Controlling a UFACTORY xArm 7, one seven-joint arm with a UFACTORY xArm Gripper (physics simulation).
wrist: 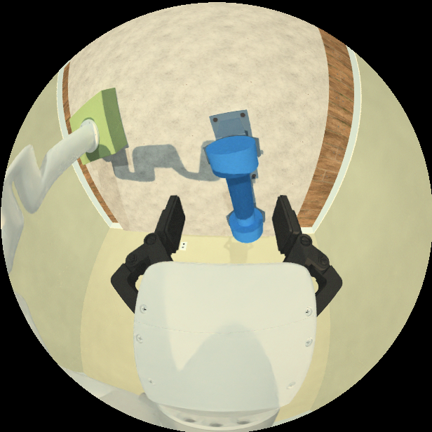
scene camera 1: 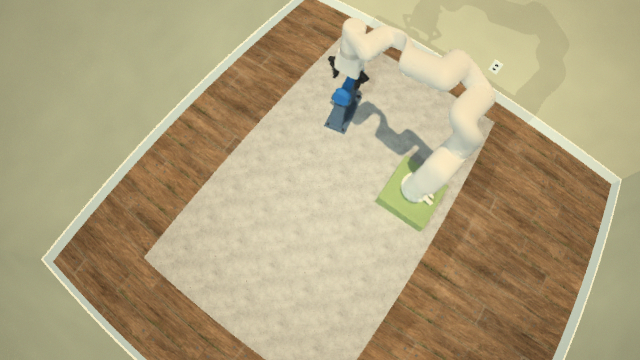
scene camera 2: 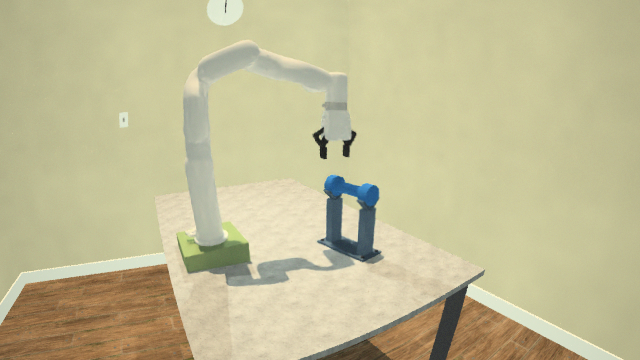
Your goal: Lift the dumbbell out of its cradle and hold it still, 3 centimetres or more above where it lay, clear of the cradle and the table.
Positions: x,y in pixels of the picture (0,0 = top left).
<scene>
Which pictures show the gripper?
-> The wrist view, scene camera 1 and scene camera 2: all of them.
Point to a dark blue-grey cradle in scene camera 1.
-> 340,117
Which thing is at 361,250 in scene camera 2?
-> A dark blue-grey cradle.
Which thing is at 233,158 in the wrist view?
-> A blue dumbbell.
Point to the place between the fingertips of the gripper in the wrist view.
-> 228,205
</scene>
